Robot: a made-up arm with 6 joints. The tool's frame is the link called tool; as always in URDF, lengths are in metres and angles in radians.
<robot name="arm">
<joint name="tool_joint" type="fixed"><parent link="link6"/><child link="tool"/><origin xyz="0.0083 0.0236 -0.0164" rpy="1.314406 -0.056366 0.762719"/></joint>
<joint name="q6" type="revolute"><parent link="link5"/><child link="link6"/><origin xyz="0.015 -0.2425 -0.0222"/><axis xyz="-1 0 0"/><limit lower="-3.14" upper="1.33"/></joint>
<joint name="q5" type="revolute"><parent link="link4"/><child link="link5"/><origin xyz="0.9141 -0.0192 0.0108"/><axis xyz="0 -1 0"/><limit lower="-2.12" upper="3.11"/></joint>
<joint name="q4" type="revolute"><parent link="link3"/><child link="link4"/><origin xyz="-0.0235 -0.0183 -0.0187"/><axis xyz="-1 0 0"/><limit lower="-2.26" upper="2.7"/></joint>
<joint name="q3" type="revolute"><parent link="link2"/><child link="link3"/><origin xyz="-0.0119 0.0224 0.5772"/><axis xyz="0 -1 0"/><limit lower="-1.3" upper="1.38"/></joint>
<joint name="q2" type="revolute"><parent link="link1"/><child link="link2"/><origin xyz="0.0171 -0.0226 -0.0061"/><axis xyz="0 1 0"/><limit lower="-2.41" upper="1.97"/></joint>
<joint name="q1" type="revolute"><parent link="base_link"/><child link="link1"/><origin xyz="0.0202 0.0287 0.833"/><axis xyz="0 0 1"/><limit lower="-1.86" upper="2.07"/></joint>
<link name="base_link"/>
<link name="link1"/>
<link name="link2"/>
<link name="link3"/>
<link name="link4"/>
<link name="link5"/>
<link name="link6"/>
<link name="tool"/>
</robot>
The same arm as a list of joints. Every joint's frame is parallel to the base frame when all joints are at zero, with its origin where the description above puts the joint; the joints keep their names.
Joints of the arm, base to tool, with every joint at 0 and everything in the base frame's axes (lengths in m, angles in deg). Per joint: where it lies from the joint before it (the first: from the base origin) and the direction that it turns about. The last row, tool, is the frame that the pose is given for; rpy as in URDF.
q1: axis 0 0 1 origin 0.0202 0.0287 0.8330
q2: axis 0 1 0 origin 0.0171 -0.0226 -0.0061
q3: axis 0 -1 0 origin -0.0119 0.0224 0.5772
q4: axis -1 0 0 origin -0.0235 -0.0183 -0.0187
q5: axis 0 -1 0 origin 0.9141 -0.0192 0.0108
q6: axis -1 0 0 origin 0.0150 -0.2425 -0.0222
tool: origin 0.0083 0.0236 -0.0164 rpy 75.31 -3.23 43.70
Joint limits (deg, base to tool): -106.57..118.60 -138.08..112.87 -74.48..79.07 -129.49..154.70 -121.47..178.19 -179.91..76.20

